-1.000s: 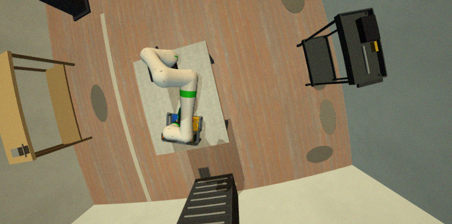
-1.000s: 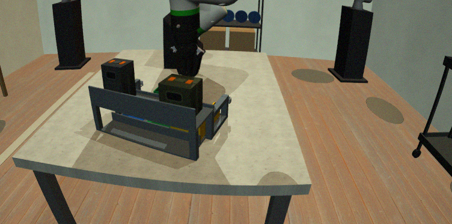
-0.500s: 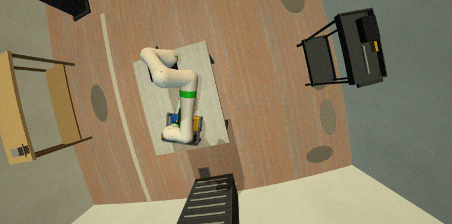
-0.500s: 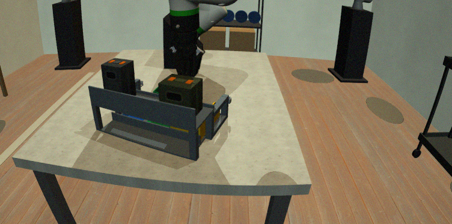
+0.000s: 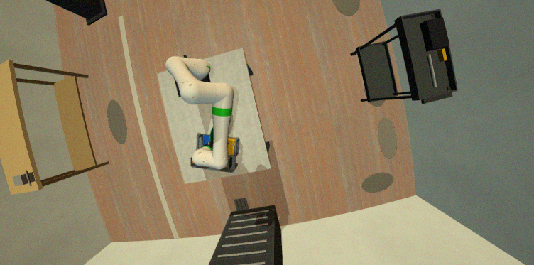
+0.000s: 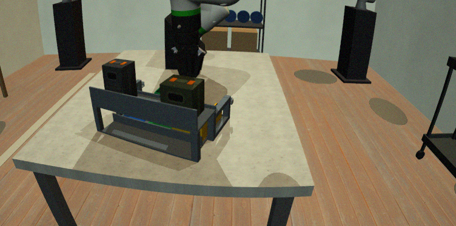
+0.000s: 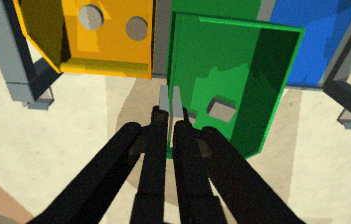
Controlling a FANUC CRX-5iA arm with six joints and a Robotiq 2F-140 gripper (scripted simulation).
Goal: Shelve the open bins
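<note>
Now: hand 30 mm past the green bin, 40 mm to the left of it and 40 mm above it. From my hand the other things lie so: yellow bin 110 mm ahead, 30 mm to the left, 60 mm below.
</note>
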